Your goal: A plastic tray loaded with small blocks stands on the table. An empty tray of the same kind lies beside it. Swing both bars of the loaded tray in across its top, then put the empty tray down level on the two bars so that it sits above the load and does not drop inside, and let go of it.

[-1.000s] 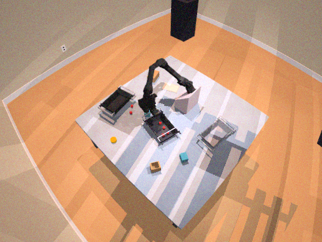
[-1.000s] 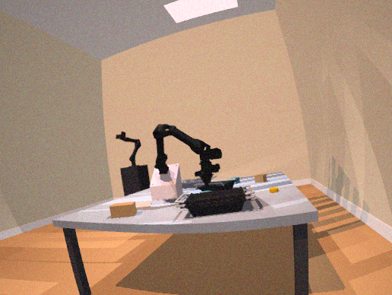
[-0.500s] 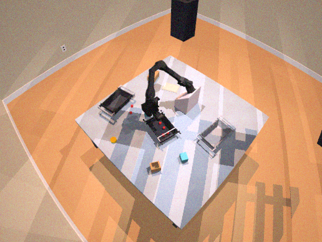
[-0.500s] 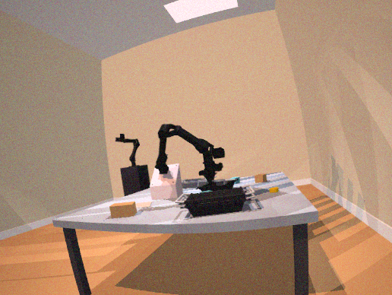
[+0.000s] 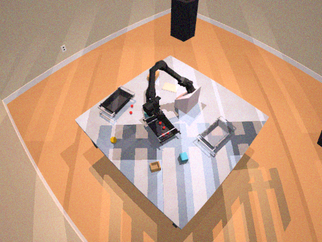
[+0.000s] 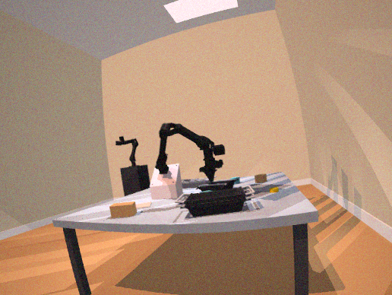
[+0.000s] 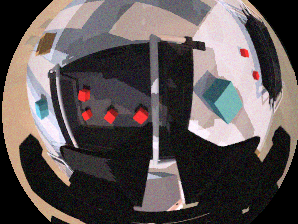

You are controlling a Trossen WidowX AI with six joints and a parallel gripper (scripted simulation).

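Right now my gripper tip is 450 mm to the right of the grey tray, 250 mm past it and 40 mm above it. Also, from my gripper tip: yellow disc 370 mm ahead, 120 mm to the right, 70 mm below; then orange block 420 mm to the right, 370 mm behind, 50 mm below; then brown box 300 mm ahead, 290 mm to the left, 70 mm below.
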